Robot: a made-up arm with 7 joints. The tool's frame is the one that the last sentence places. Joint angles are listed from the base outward.
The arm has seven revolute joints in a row. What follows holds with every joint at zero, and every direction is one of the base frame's.
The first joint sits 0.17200 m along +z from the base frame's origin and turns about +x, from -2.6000 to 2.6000 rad.
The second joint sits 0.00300 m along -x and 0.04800 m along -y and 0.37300 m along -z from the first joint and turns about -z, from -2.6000 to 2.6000 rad.
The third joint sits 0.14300 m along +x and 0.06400 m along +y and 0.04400 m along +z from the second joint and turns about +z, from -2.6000 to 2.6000 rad.
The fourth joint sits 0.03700 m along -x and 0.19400 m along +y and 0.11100 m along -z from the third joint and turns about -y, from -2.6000 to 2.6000 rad.
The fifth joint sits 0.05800 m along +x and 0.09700 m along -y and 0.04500 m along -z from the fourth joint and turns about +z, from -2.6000 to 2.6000 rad.
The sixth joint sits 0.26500 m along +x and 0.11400 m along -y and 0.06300 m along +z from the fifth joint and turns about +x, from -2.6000 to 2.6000 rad.
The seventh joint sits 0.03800 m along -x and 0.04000 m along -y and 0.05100 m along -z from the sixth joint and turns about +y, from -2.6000 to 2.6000 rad.
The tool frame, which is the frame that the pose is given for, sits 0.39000 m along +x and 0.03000 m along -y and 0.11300 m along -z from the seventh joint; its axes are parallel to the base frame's.
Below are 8 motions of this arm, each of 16 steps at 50 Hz.
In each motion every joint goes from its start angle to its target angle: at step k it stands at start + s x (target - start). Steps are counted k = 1, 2, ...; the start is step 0. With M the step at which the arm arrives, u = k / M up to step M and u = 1 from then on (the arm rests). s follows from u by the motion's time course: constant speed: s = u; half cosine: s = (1 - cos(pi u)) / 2; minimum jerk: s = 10 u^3 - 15 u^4 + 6 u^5.
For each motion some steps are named. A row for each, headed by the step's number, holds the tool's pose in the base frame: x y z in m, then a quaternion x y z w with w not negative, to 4 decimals.
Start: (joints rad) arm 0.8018 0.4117 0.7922 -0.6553 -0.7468 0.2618 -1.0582
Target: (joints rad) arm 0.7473 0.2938 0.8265 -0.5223 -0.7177 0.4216 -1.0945
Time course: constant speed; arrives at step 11
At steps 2, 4, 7, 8, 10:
2: 0.6128 0.0750 -0.3482 0.2468 -0.2008 -0.2478 0.9150
4: 0.6172 0.0726 -0.3344 0.2618 -0.2180 -0.2508 0.9061
7: 0.6230 0.0699 -0.3145 0.2851 -0.2424 -0.2541 0.8919
8: 0.6247 0.0693 -0.3080 0.2930 -0.2501 -0.2550 0.8869
10: 0.6279 0.0683 -0.2954 0.3092 -0.2650 -0.2563 0.8766

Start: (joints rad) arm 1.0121 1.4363 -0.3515 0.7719 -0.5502 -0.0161 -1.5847
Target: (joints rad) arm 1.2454 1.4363 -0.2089 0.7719 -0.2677 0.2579 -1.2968
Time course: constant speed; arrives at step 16
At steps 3, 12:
3: -0.1451 -0.0299 0.1267 -0.5980 -0.2106 -0.6447 0.4271
12: -0.1885 -0.0980 0.0332 -0.4220 -0.2446 -0.7266 0.4839

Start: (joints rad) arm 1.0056 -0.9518 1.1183 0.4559 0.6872 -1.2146 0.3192
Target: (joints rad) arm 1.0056 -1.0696 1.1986 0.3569 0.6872 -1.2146 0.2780
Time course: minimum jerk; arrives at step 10
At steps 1, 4, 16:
1: -0.4054 0.4256 0.6107 0.0795 -0.8905 0.2859 0.3450
4: -0.4490 0.4304 0.5817 0.0770 -0.8977 0.3028 0.3106
16: -0.5394 0.4352 0.5068 0.0699 -0.9098 0.3367 0.2324

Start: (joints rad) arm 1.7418 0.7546 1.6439 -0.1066 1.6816 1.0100 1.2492
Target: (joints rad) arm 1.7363 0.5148 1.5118 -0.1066 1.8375 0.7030 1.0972
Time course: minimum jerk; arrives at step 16
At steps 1, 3, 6, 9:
1: -0.2672 0.7099 0.1816 -0.3067 -0.2211 0.9036 0.2016
3: -0.2664 0.7147 0.1844 -0.3080 -0.2271 0.9007 0.2056
6: -0.2636 0.7363 0.1987 -0.3144 -0.2572 0.8861 0.2232
9: -0.2620 0.7649 0.2229 -0.3231 -0.3054 0.8618 0.2442

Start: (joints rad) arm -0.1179 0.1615 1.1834 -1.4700 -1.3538 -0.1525 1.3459
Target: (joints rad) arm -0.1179 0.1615 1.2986 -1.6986 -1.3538 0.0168 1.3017
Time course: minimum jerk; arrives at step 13
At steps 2, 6, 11, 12, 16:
2: 0.0374 -0.5285 -0.1057 -0.4870 0.5963 -0.5375 0.3441
6: 0.0615 -0.5301 -0.0972 -0.5087 0.5830 -0.5301 0.3469
11: 0.0942 -0.5301 -0.0860 -0.5372 0.5633 -0.5206 0.3508
12: 0.0957 -0.5300 -0.0855 -0.5385 0.5624 -0.5202 0.3509
16: 0.0959 -0.5300 -0.0855 -0.5387 0.5622 -0.5201 0.3510

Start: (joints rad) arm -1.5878 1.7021 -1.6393 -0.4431 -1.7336 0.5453 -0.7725
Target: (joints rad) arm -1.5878 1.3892 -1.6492 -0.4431 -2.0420 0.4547 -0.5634
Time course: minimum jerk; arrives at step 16
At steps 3, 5, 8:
3: 0.3734 -0.2309 -0.0102 -0.3476 0.1503 0.5747 0.7255
5: 0.3806 -0.2302 -0.0144 -0.3511 0.1549 0.5764 0.7215
8: 0.3991 -0.2296 -0.0253 -0.3599 0.1658 0.5792 0.7125

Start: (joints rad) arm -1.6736 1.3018 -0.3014 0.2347 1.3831 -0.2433 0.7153
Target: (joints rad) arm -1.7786 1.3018 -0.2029 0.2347 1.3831 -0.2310 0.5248
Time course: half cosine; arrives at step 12
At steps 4, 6, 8, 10, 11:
4: 0.5945 -0.5858 0.8680 -0.8112 0.0831 -0.3504 0.4607
6: 0.6212 -0.5596 0.8657 -0.8285 0.0752 -0.3224 0.4516
8: 0.6468 -0.5336 0.8611 -0.8447 0.0680 -0.2938 0.4422
10: 0.6648 -0.5147 0.8562 -0.8558 0.0632 -0.2727 0.4350
11: 0.6696 -0.5096 0.8547 -0.8587 0.0619 -0.2669 0.4331

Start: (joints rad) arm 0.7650 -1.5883 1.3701 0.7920 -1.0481 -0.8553 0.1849
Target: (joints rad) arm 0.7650 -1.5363 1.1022 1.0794 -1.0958 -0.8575 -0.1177
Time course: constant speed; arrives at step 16
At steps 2, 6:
2: -0.0019 0.7917 0.3240 0.2961 -0.3783 0.6478 0.5912
6: 0.0509 0.7642 0.3414 0.3557 -0.3728 0.6111 0.6009

